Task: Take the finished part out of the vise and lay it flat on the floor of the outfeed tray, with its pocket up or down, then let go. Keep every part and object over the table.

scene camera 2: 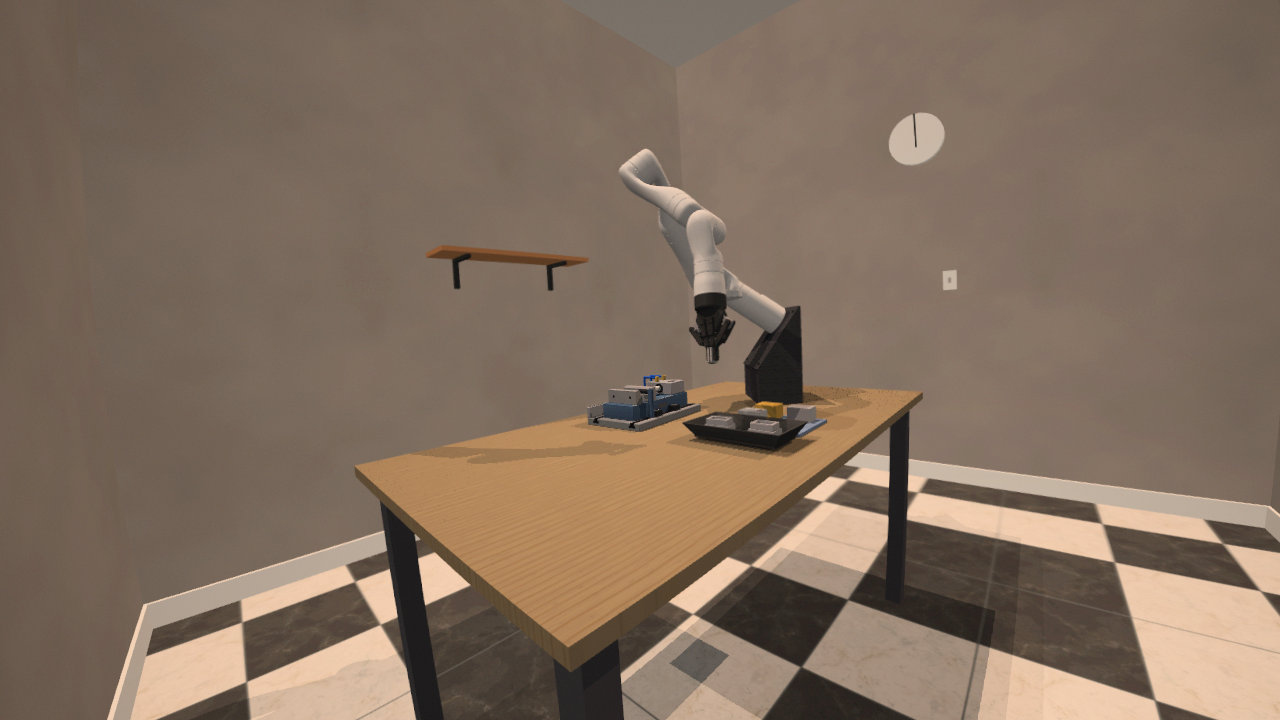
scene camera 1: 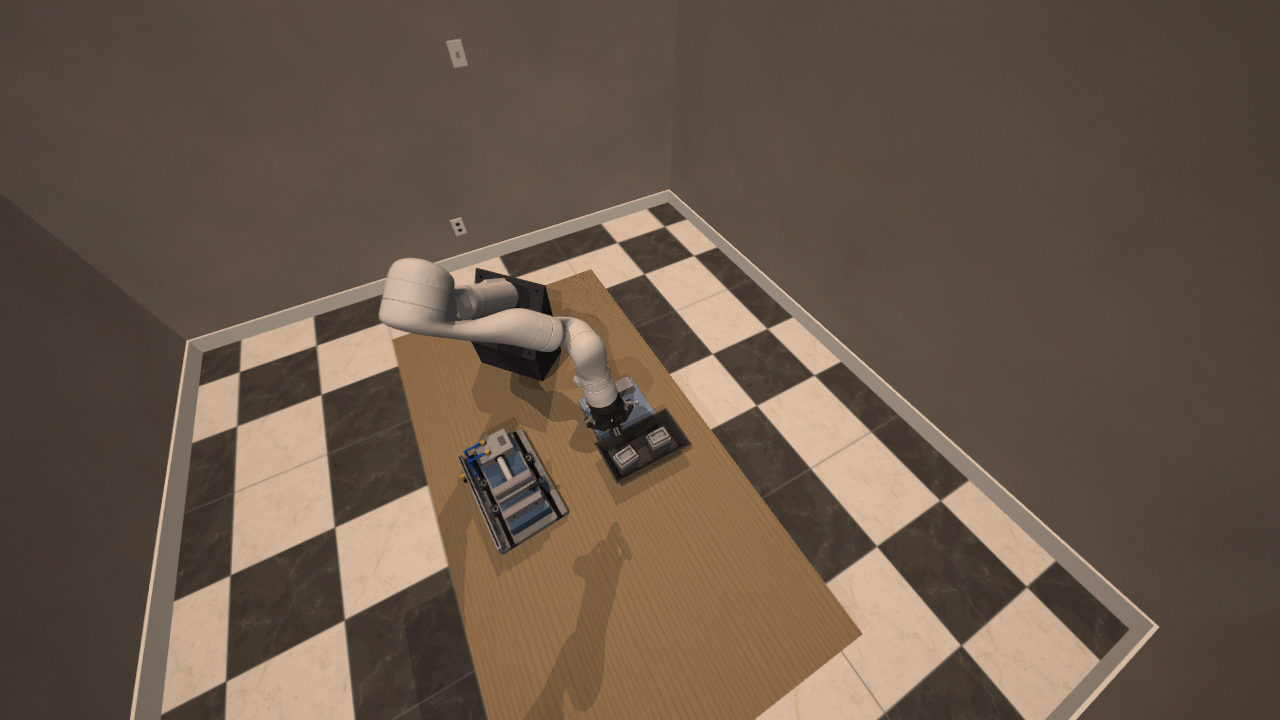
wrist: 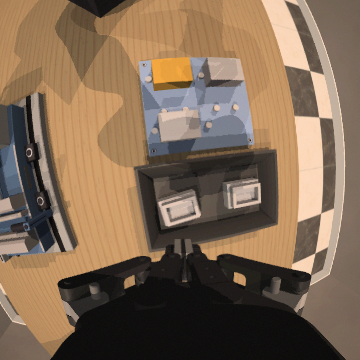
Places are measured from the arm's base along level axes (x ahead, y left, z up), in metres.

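Where they show: gripper, fingertip midpoint: (scene camera 2: 712, 363) (scene camera 1: 617, 433) (wrist: 182, 248); arm's base at its link origin: (scene camera 2: 777, 322) (scene camera 1: 505, 295).
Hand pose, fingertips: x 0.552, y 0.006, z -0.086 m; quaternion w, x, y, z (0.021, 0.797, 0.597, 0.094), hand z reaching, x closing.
Note:
Things, the pixels of their top centre, and the offset from my fingertips.
- left part at its top centre: (wrist: 180, 211) (scene camera 2: 719, 417) (scene camera 1: 625, 454) 0.015 m left, 0.009 m ahead, 0.125 m down
- right part at its top centre: (wrist: 247, 195) (scene camera 2: 764, 422) (scene camera 1: 658, 435) 0.126 m left, 0.021 m ahead, 0.125 m down
- vise at its top centre: (scene camera 1: 504, 473) (scene camera 2: 645, 383) 0.277 m right, 0.127 m back, 0.073 m down
- blue plate at its top centre: (wrist: 198, 100) (scene camera 2: 777, 422) (scene camera 1: 616, 407) 0.102 m left, 0.151 m back, 0.164 m down
- orange block at its top centre: (wrist: 171, 69) (scene camera 2: 769, 403) 0.066 m left, 0.203 m back, 0.128 m down
Two light grey parts lie on the floor of the black outfeed tray (scene camera 1: 657, 462) (scene camera 2: 742, 437) (wrist: 268, 195), pockets up. The left part (scene camera 1: 625, 457) (scene camera 2: 718, 420) (wrist: 180, 210) is turned slightly; the right part (scene camera 1: 659, 437) (scene camera 2: 764, 426) (wrist: 243, 194) sits nearer the tray's right wall. They are apart. My gripper (scene camera 1: 616, 432) (scene camera 2: 711, 360) (wrist: 182, 248) is shut and empty, pointing down, well above the table and clear of the tray. The vise (scene camera 1: 514, 483) (scene camera 2: 644, 402) (wrist: 15, 175) stands left of the tray; I see no pocketed part in its jaws. The wrist view cuts it off.
A blue plate (scene camera 2: 814, 428) (wrist: 225, 135) with pegs lies behind the tray, bearing an orange block (scene camera 2: 768, 409) (wrist: 172, 71) and two grey blocks (wrist: 224, 70) (wrist: 179, 125). The arm's black base (scene camera 2: 776, 367) stands at the table's back. The table's right edge runs near the tray.

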